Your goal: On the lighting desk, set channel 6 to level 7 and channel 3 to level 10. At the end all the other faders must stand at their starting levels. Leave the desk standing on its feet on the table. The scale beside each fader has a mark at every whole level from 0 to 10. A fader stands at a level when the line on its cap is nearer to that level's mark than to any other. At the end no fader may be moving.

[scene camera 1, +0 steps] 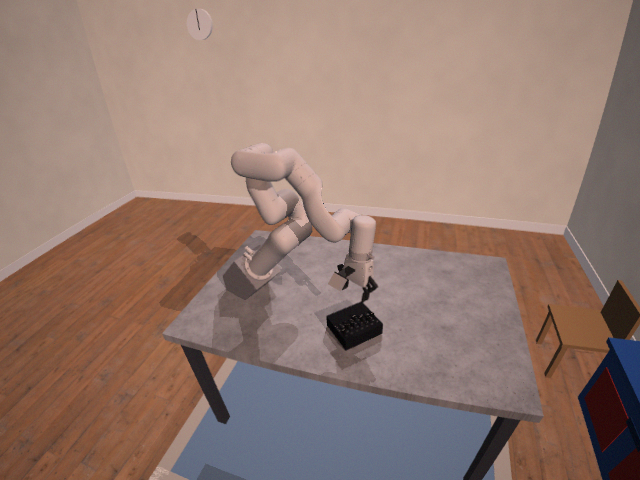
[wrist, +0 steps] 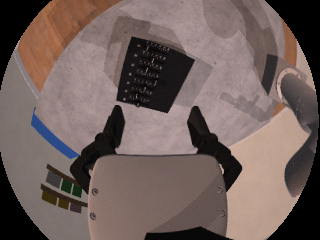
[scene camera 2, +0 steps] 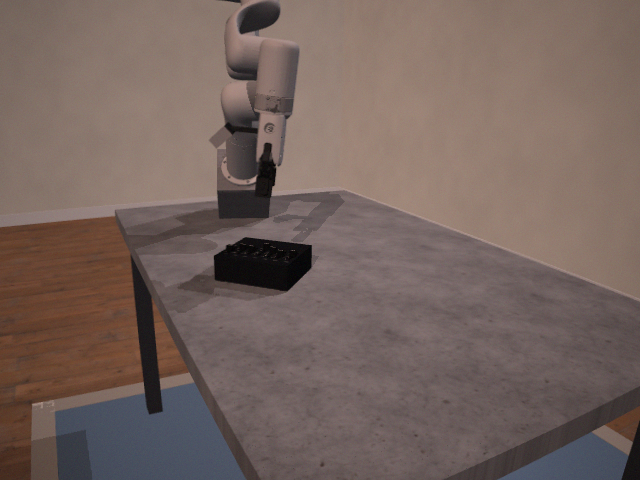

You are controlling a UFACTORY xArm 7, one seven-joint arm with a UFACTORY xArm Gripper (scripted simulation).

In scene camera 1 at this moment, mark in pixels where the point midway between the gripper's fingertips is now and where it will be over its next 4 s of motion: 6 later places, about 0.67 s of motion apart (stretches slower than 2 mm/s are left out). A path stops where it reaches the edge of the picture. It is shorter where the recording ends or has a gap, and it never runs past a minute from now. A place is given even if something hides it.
My gripper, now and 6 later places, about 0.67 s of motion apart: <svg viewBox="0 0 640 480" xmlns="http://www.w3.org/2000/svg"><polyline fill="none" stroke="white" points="354,294 356,302 355,319 355,322 355,323 355,325 355,326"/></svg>
